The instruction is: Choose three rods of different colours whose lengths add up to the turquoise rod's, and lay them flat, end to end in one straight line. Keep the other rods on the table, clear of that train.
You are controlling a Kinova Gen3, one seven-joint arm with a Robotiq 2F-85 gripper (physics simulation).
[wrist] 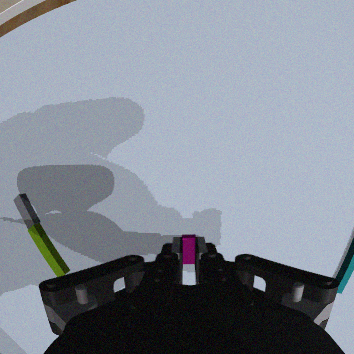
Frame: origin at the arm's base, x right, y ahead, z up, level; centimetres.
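Seen in the pictures: gripper, between the fingertips: (188, 248).
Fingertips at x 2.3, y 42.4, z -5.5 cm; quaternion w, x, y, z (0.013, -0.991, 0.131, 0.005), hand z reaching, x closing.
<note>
A point is followed by its place in that frame.
My gripper (188, 248) {x 2.3, y 42.4, z -5.5 cm} is shut on a short magenta rod (188, 249) {x 2.4, y 42.6, z -4.7 cm}, which stands between the two fingertips at the lower middle of the wrist view. A lime green rod (47, 250) {x -9.2, y 44.7, z -4.7 cm} lies at the left, with a grey rod (26, 210) {x -10.3, y 48.4, z -4.8 cm} at its upper end; the two lie end to end, roughly in one line. Part of the turquoise rod (346, 275) {x 15.5, y 34.9, z -4.7 cm} shows at the right edge, beyond the right finger linkage. The rest of it is out of view. Whether the magenta rod touches the table is hard to tell.
The pale blue-grey table top (250, 110) {x 9.7, y 51.1, z -5.7 cm} has a brown curved rim (35, 15) {x -7.8, y 69.5, z -5.7 cm} at the upper left. The arm's shadows fall across the left and middle of it. A light strip lies along the turquoise rod's left side.
</note>
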